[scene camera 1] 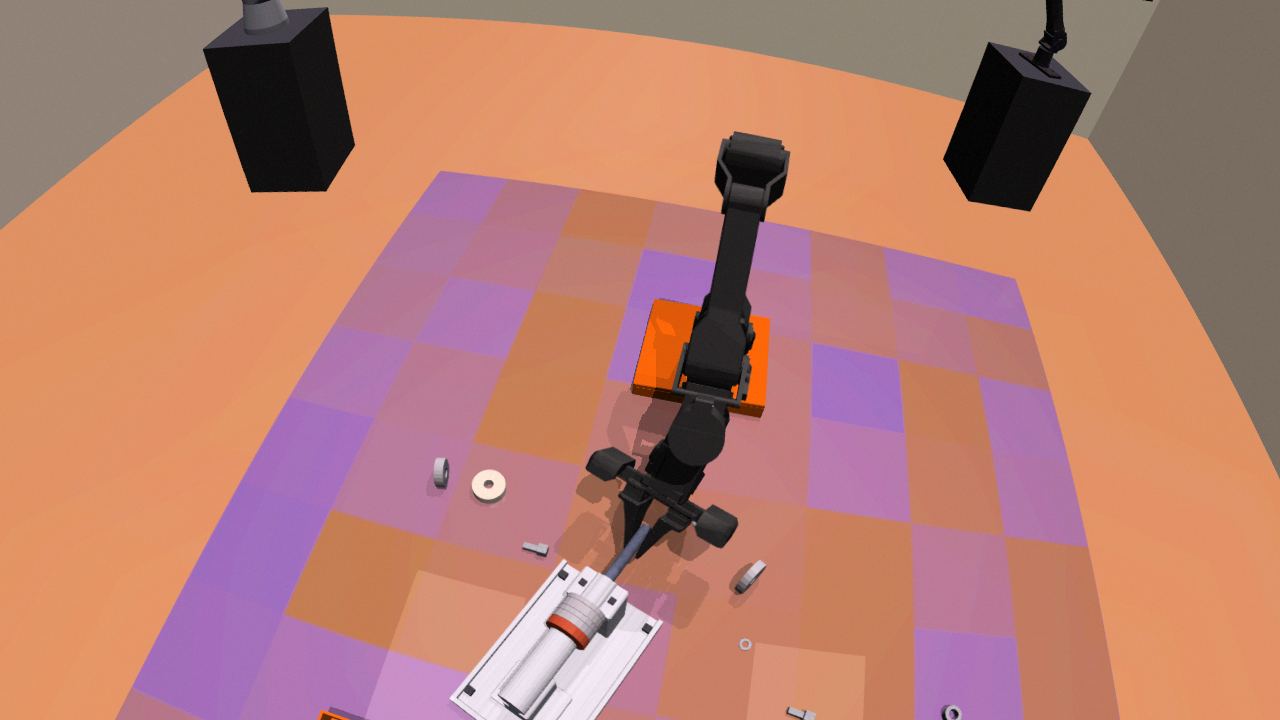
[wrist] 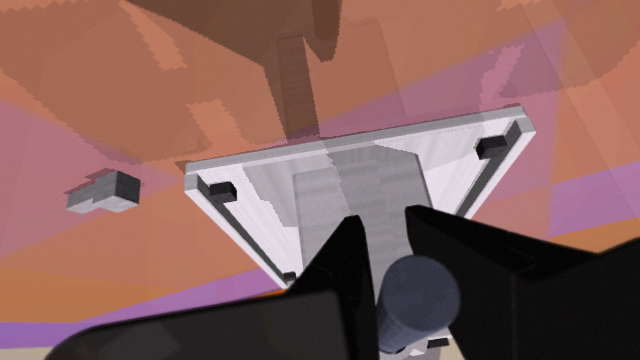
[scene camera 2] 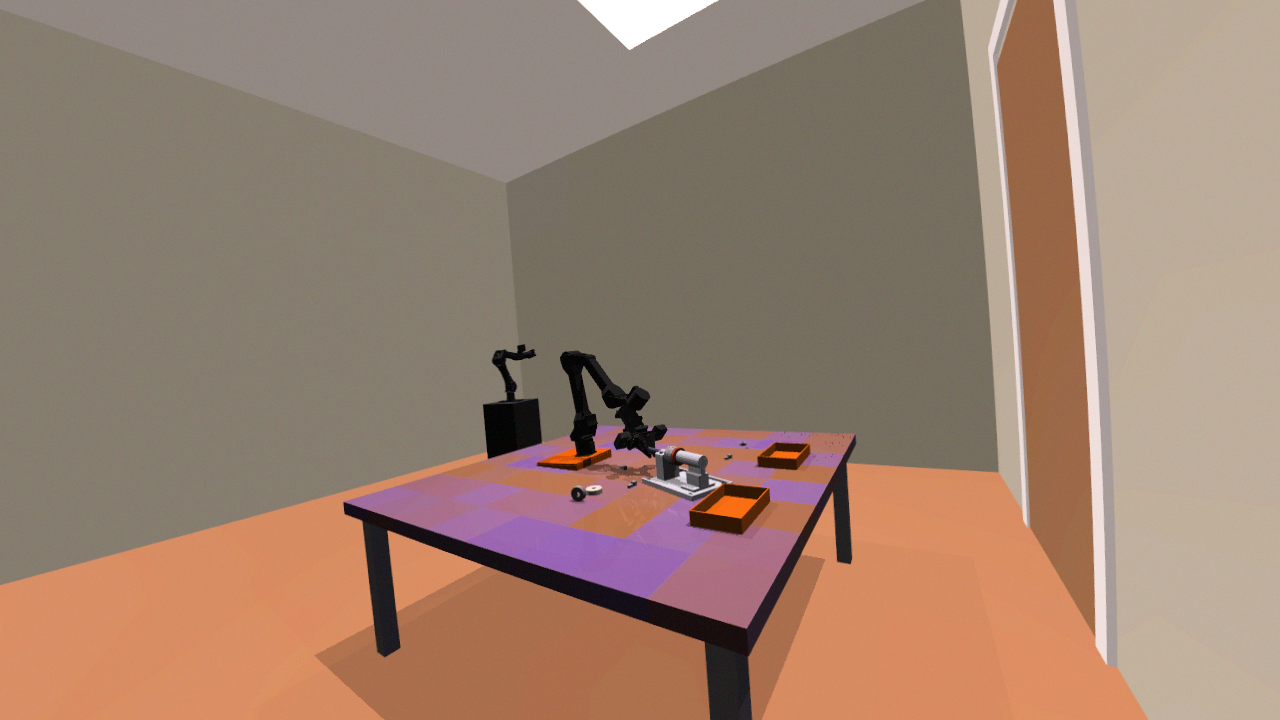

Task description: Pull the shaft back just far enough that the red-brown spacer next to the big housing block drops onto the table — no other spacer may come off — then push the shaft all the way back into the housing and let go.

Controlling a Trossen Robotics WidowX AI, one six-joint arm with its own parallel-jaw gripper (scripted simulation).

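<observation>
A shaft is here in the pictures, and so is a housing block. My own gripper is in them too, and I find it both in the wrist view and in scene camera 2.
</observation>
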